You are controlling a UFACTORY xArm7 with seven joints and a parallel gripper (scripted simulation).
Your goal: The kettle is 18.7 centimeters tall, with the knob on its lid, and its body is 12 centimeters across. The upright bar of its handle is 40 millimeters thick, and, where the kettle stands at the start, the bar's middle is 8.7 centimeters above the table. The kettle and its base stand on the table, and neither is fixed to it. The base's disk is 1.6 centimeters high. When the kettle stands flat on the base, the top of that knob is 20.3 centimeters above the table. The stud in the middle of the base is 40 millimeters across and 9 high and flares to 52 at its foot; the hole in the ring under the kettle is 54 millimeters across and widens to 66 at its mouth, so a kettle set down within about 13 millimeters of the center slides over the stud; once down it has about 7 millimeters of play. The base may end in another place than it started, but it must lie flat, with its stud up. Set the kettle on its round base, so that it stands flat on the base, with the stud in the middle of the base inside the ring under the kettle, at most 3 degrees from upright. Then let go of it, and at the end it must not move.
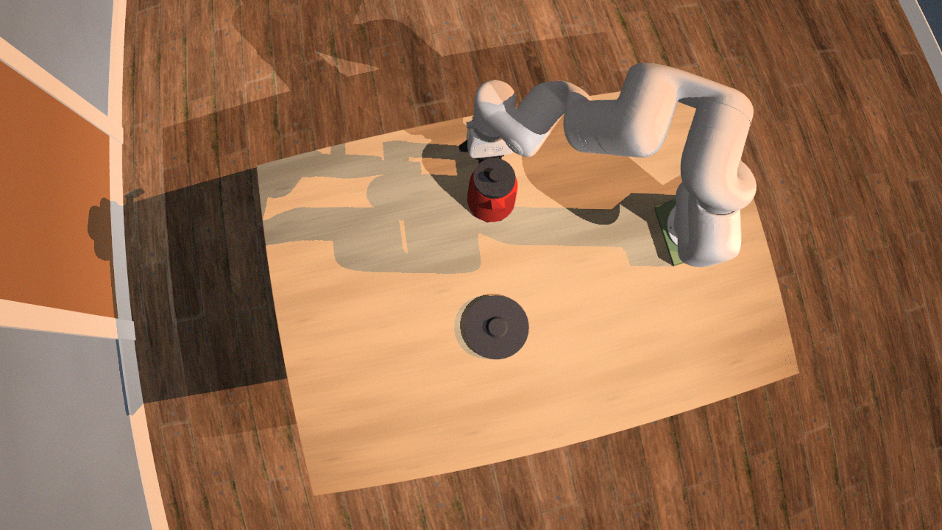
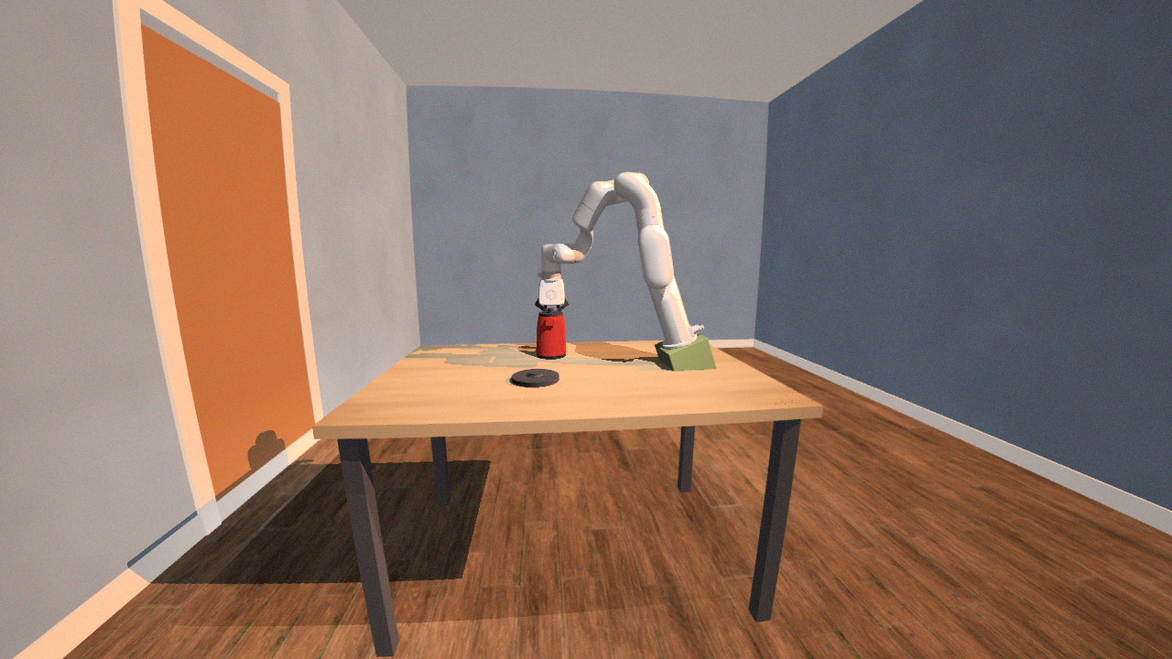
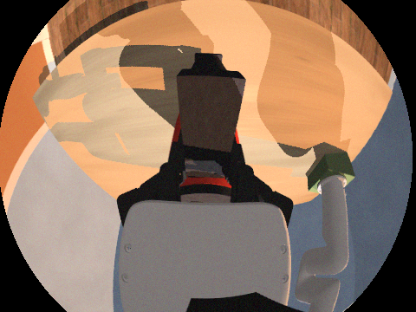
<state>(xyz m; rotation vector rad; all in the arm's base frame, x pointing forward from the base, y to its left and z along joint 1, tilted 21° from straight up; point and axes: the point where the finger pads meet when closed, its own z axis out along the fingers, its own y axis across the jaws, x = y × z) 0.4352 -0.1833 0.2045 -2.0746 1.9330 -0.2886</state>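
Now: hand 5 cm above the red kettle and 3 cm to the right of it. Also, from my hand: dark round base 38 cm to the left, 13 cm below.
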